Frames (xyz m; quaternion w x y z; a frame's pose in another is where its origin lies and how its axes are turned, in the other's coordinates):
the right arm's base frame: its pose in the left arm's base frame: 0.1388 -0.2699 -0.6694 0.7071 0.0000 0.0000 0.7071
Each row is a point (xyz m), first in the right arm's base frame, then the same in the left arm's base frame.
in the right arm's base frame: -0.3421 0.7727 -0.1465
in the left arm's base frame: -0.6339 -0.6120 -0.8159
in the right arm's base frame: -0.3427 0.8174 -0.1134
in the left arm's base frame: -0.6786 -0.6126 -0.7828
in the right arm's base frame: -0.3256 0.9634 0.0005
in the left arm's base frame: -0.8246 -0.5955 -0.6689
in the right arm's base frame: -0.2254 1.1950 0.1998
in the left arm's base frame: -1.0562 -0.4953 -0.4696
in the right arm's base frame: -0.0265 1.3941 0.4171
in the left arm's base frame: -1.2553 -0.2964 -0.2523
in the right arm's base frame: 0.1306 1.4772 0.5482
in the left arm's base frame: -1.3384 -0.1393 -0.1212
